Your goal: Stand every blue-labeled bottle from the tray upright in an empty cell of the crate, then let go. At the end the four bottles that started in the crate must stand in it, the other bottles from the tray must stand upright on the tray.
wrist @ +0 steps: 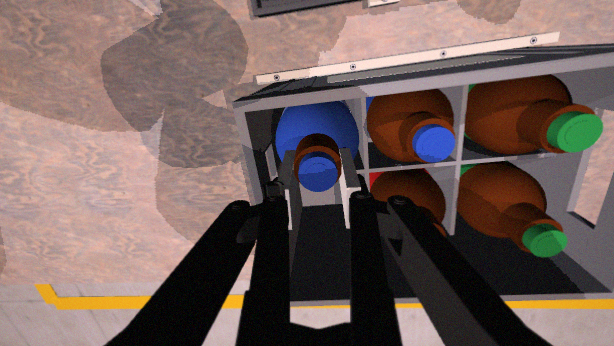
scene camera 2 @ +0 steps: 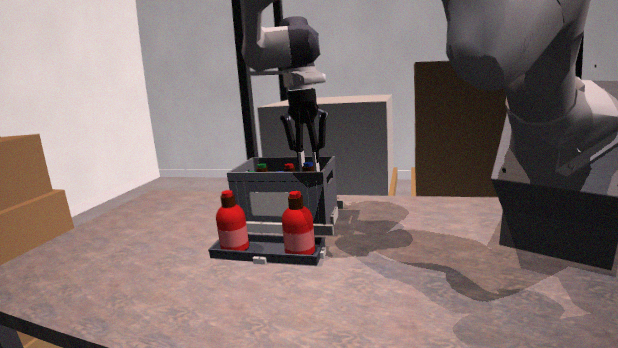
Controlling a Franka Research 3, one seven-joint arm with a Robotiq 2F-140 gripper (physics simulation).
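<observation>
My gripper (scene camera 2: pixel 308 162) (wrist: pixel 317 165) is shut on the neck of a blue bottle with a blue cap (scene camera 2: pixel 308 165) (wrist: pixel 318 172). The bottle is upright inside a corner cell of the grey crate (scene camera 2: pixel 280 177) (wrist: pixel 300 105); its base is hidden. Four brown bottles stand in the other cells: one with a blue cap (wrist: pixel 410 120), two with green caps (wrist: pixel 517 115) (wrist: pixel 500 200), and one beside a finger (wrist: pixel 407 195), whose red cap (scene camera 2: pixel 289 166) shows in the scene view. Two red bottles (scene camera 2: pixel 232 227) (scene camera 2: pixel 298 230) stand upright on the dark tray (scene camera 2: pixel 265 257) (wrist: pixel 300 7).
The crate and tray are on a mottled brown table (scene camera 2: pixel 175 290) (wrist: pixel 65 210), the tray in front of the crate in the scene view. The arm base stands on a dark block (scene camera 2: pixel 555 227) at the right. Cardboard boxes (scene camera 2: pixel 30 200) are at the left; large boxes stand behind.
</observation>
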